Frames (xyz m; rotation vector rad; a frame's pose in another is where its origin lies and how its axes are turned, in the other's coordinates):
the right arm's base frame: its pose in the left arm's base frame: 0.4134 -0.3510 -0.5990 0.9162 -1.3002 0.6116
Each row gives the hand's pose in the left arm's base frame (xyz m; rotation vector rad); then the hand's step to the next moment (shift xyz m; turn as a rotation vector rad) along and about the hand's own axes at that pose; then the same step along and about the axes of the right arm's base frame.
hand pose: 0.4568 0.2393 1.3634 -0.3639 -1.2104 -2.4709
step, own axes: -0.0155 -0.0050 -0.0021 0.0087 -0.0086 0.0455
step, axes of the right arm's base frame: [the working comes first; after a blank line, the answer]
step, axes of the left arm's base frame: 0.0117 0.0044 -0.0107 -0.0084 0.0394 0.0245

-0.0086 -0.0096 -0.0101 0.0180 0.0330 -0.0284
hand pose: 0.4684 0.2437 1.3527 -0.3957 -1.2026 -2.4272
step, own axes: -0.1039 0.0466 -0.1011 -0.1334 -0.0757 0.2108
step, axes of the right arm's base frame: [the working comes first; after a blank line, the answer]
step, axes of the left arm's base frame: 0.1059 -0.0834 -0.0709 0.0971 0.2414 0.0161

-0.0394 -0.1466 0.0124 0.0083 0.0510 -0.2555
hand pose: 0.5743 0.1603 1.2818 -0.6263 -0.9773 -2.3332
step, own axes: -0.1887 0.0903 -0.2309 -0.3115 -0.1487 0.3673
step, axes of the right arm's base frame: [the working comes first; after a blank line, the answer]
step, axes of the left arm's base frame: 0.1502 -0.1720 -0.2120 0.2182 0.4535 -0.0272

-0.1587 -0.2610 0.0615 -0.0335 0.0537 -0.5000
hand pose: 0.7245 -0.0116 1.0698 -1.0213 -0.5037 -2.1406
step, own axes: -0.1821 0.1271 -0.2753 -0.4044 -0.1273 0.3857
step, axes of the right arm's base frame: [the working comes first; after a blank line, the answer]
step, axes of the left arm's base frame: 0.0319 -0.1732 -0.3067 0.2845 0.4897 -0.0882

-0.2739 -0.1857 0.1249 -0.0840 0.0048 -0.5670
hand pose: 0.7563 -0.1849 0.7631 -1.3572 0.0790 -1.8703
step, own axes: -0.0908 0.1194 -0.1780 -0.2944 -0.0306 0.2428
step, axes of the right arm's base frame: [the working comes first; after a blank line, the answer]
step, axes of the left arm's base frame: -0.0699 -0.0920 -0.2021 0.2109 0.3000 -0.1099

-0.2006 -0.0360 0.1125 -0.0988 -0.0395 -0.3677
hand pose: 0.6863 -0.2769 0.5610 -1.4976 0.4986 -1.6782
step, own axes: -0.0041 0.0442 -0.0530 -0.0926 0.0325 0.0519
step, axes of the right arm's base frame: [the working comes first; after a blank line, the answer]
step, axes of the left arm's base frame: -0.0370 -0.0346 -0.0470 0.0560 0.0641 -0.0713

-0.0493 0.0017 0.0485 -0.0656 -0.0281 -0.0850
